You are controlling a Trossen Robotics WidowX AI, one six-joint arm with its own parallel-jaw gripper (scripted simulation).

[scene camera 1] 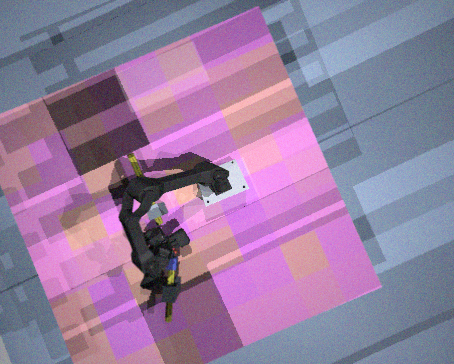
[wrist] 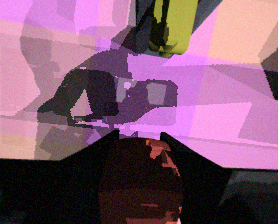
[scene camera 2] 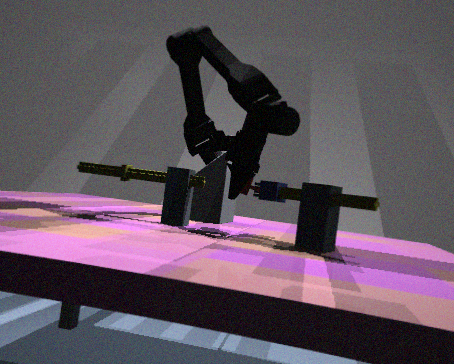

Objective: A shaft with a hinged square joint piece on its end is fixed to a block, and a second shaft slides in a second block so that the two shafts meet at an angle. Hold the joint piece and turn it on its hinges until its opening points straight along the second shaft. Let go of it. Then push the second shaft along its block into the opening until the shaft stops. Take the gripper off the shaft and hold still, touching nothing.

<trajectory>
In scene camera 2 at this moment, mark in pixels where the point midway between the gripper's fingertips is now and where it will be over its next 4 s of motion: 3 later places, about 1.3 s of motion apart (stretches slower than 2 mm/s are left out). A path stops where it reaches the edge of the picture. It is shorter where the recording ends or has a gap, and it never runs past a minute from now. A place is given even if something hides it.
My gripper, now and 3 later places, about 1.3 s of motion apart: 231,199; 235,194; 240,151; 231,136
</trajectory>
